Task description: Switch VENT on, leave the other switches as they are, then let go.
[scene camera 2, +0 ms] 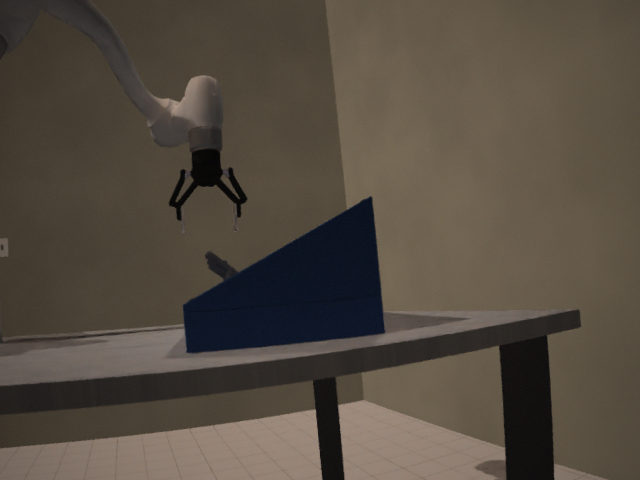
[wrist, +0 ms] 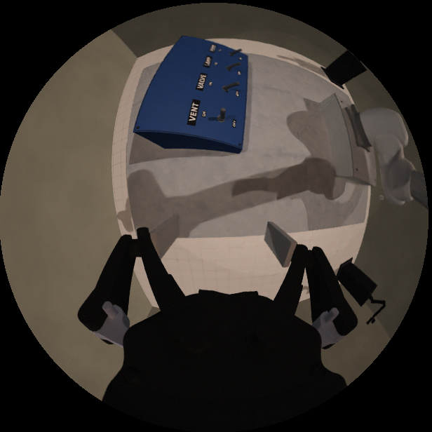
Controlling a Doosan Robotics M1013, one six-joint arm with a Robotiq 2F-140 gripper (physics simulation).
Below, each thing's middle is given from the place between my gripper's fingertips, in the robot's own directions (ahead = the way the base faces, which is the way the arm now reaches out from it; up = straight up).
Scene:
Right now the blue sloped switch panel (scene camera 2: 325, 285) is 20 mm behind my hand, 430 mm to the right of it and 150 mm below it.

